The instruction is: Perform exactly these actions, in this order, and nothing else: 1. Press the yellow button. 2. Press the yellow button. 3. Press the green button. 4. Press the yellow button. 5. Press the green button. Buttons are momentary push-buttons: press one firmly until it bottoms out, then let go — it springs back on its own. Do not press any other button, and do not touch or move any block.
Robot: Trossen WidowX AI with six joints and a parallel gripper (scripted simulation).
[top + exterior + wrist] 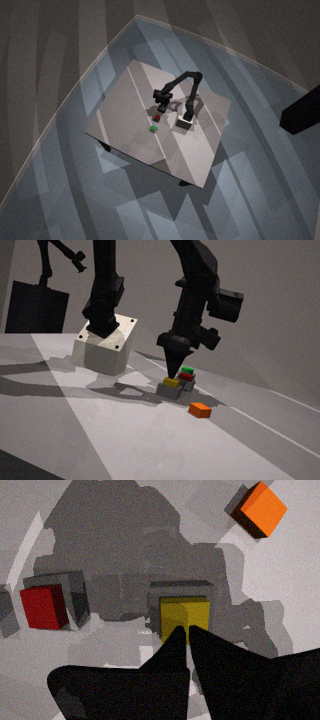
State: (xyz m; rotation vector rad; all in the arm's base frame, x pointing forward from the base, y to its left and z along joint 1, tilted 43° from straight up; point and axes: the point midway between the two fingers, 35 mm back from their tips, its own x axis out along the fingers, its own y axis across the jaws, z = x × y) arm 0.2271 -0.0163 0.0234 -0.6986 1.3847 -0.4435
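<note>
My gripper tip is 1 cm above the yellow button. Round my gripper tip: orange block (9 cm ahead, 6 cm to the right, 3 cm below); green button (2 cm behind, 21 cm to the left, 1 cm below); red button (11 cm to the left, 1 cm below).
</note>
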